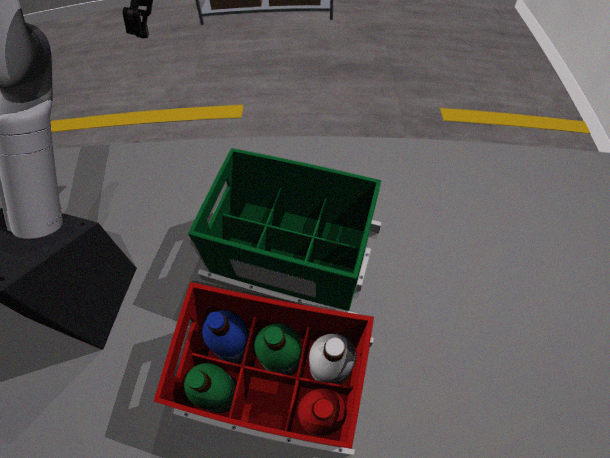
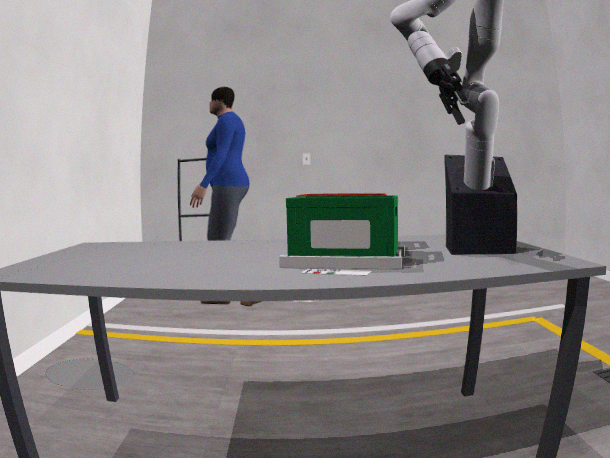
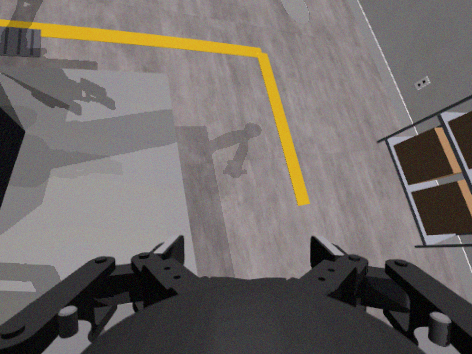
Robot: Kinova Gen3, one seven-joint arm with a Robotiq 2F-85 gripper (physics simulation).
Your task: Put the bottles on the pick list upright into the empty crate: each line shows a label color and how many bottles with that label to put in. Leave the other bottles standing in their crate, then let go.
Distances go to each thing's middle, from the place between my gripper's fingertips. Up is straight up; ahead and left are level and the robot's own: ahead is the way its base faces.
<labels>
The blue bottle (image 1: pixel 225 333) is 460 mm to the right of my hand, 290 mm below it and 190 mm ahead of it. The rest, counted from my hand: red bottle (image 1: pixel 321 412): 570 mm to the right, 360 mm ahead, 290 mm below.
</labels>
